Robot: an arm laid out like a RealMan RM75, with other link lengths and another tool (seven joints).
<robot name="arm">
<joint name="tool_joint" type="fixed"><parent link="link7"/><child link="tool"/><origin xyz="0.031 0.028 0.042" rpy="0 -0.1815 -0.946"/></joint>
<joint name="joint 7" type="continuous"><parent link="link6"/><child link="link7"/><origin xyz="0 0 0.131"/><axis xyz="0 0 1"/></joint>
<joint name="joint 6" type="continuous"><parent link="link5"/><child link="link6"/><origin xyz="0 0 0"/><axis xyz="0 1 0"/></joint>
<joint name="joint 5" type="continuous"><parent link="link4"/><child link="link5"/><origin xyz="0 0 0.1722"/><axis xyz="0 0 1"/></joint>
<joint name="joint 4" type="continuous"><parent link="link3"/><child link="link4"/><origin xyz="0 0 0"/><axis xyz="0 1 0"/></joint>
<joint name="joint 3" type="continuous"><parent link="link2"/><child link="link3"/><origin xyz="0 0 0.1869"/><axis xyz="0 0 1"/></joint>
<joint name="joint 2" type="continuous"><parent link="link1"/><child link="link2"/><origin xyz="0 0 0"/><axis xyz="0 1 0"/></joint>
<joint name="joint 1" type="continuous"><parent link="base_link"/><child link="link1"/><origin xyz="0 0 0.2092"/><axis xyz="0 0 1"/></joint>
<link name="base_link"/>
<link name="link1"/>
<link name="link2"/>
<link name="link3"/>
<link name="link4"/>
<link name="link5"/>
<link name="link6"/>
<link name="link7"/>
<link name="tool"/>
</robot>
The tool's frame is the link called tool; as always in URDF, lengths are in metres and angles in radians. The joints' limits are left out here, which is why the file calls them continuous.
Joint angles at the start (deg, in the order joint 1, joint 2, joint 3, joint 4, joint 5, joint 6, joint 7):
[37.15 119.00 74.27 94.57 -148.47 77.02 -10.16]
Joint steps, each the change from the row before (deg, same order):
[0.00 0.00 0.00 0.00 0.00 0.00 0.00]
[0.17 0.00 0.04 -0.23 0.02 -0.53 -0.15]
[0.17 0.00 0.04 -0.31 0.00 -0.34 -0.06]
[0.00 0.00 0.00 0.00 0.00 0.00 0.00]
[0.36 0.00 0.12 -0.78 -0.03 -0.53 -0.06]
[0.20 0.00 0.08 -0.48 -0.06 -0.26 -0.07]
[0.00 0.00 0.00 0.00 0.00 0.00 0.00]
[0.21 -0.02 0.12 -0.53 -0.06 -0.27 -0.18]
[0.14 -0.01 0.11 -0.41 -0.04 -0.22 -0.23]
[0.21 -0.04 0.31 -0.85 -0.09 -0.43 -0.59]
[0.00 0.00 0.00 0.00 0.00 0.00 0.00]
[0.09 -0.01 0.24 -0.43 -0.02 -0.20 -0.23]
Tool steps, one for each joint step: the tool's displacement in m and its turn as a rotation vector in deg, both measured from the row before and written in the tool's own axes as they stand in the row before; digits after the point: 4 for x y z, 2 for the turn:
[0.0000 0.0000 0.0000 0.00 0.00 0.00]
[-0.0003 -0.0016 0.0007 0.36 -0.17 -0.22]
[0.0001 -0.0010 0.0007 0.17 -0.03 -0.05]
[0.0000 0.0000 0.0000 0.00 0.00 0.00]
[0.0010 -0.0014 0.0014 0.17 0.10 0.08]
[0.0009 -0.0007 0.0008 0.05 0.13 0.04]
[0.0000 0.0000 0.0000 0.00 0.00 0.00]
[0.0013 -0.0008 0.0007 0.05 0.17 -0.03]
[0.0011 -0.0006 0.0006 0.03 0.12 -0.08]
[0.0028 -0.0012 0.0010 0.07 0.31 -0.14]
[0.0000 0.0000 0.0000 0.00 0.00 0.00]
[0.0014 -0.0007 0.0004 0.07 0.13 0.08]

